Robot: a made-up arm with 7 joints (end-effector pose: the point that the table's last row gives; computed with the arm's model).
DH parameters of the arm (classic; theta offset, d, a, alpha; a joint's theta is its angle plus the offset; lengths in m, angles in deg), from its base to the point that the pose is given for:
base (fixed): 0 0 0 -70
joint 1: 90 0 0 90
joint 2: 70 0 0 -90
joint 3: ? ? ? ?
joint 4: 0 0 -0.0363 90
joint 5: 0 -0.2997 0 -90
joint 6: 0 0 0 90
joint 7: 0 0 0 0
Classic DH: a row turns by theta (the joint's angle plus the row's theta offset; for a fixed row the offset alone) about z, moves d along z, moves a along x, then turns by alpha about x.
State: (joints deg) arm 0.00 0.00 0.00 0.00 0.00 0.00 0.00
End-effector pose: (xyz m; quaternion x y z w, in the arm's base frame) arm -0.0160 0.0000 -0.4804 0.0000 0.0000 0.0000 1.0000
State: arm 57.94 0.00 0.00 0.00 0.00 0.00 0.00
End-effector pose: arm -0.3911 -0.0771 -0.2686 0.0000 0.4551 0.1657 0.8749
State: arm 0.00 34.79 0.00 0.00 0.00 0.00 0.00
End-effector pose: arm -0.0160 0.2741 -0.3945 0.2990 0.0000 0.0000 0.9543
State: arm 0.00 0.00 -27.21 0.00 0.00 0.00 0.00
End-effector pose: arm -0.0142 0.0073 -0.4804 0.0000 0.0000 -0.2352 0.9719
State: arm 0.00 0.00 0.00 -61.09 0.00 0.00 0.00
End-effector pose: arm 0.2651 0.0000 -0.3574 0.0000 -0.5082 0.0000 0.8612
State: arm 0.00 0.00 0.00 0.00 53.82 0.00 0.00
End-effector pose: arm -0.0160 0.0000 -0.4804 0.0000 0.0000 0.4526 0.8917
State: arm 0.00 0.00 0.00 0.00 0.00 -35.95 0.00
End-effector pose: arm -0.0160 0.0000 -0.4804 0.0000 -0.3086 0.0000 0.9512
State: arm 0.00 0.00 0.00 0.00 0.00 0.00 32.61
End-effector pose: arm -0.0160 0.0000 -0.4804 0.0000 0.0000 0.2808 0.9598
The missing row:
joint 3: -90 -0.1807 0.0203 -90
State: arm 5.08 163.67 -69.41 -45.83 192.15 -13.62 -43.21
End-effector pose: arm 0.0929 0.3080 0.3366 0.7164 -0.5580 0.1747 0.3808
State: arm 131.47 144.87 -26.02 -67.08 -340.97 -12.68 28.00
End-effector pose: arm -0.1023 0.4064 -0.1160 -0.0418 0.5470 -0.5354 0.6422
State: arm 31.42 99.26 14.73 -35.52 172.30 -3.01 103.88
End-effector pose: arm 0.1142 0.4595 0.0408 0.5621 0.4437 -0.6275 0.3058
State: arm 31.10 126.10 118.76 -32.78 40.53 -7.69 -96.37
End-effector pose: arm 0.0683 0.2865 0.3755 0.9334 -0.3246 0.0309 0.1500
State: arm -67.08 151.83 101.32 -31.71 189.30 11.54 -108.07
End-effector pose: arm -0.3895 0.1825 0.2083 0.1278 0.7802 0.0885 0.6059
